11 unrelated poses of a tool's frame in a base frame.
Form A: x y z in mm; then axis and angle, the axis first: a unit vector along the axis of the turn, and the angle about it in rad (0 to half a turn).
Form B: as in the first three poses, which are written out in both.
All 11 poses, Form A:
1: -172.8, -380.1, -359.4, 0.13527, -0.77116, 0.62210, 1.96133
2: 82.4, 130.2, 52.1, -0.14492, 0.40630, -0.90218, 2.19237
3: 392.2, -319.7, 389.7, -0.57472, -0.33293, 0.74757, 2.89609
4: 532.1, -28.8, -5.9, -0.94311, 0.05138, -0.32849, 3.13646
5: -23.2, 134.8, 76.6, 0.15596, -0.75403, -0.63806, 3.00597
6: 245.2, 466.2, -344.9, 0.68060, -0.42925, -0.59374, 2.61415
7: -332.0, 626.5, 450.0, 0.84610, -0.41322, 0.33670, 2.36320
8: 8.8, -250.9, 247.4, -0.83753, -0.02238, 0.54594, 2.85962
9: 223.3, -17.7, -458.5, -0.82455, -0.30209, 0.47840, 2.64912
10: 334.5, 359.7, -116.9, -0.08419, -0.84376, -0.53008, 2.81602
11: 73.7, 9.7, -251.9, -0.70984, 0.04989, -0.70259, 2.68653
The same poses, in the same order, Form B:
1: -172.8, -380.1, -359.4, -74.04, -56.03, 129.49
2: 82.4, 130.2, 52.1, -44.68, 7.09, -123.59
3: 392.2, -319.7, 389.7, -78.26, 49.95, 119.75
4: 532.1, -28.8, -5.9, -177.18, -38.27, -7.21
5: -23.2, 134.8, 76.6, 100.44, 5.52, -161.22
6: 245.2, 466.2, -344.9, 104.20, 32.50, -90.04
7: -332.0, 626.5, 450.0, 145.51, -51.07, -35.19
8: 8.8, -250.9, 247.4, -145.66, 62.90, 24.46
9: 223.3, -17.7, -458.5, -124.26, 36.81, 60.21
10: 334.5, 359.7, -116.9, 115.37, -20.90, -178.09
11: 73.7, 9.7, -251.9, -84.15, -67.63, -81.20
